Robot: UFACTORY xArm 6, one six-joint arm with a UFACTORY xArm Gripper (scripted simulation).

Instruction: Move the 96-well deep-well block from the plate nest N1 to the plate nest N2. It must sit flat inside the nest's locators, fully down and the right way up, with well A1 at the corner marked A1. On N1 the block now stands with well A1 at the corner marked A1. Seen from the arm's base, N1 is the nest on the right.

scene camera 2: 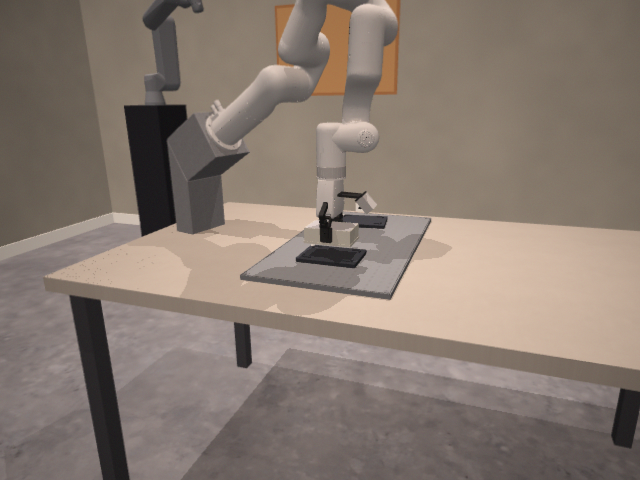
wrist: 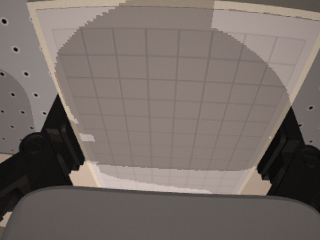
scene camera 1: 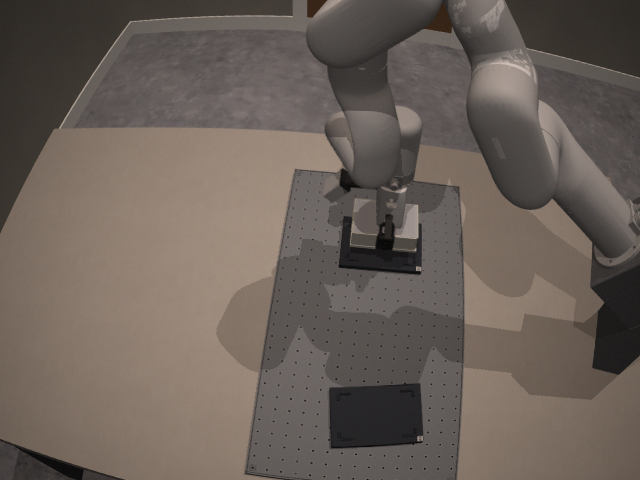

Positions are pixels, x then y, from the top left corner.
Labels:
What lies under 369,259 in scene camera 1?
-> A plate nest N1.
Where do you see a plate nest N1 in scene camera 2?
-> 326,255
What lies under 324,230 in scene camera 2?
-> My gripper.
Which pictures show my gripper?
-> Scene camera 2, the wrist view and scene camera 1: all of them.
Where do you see a 96-well deep-well block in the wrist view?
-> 174,103

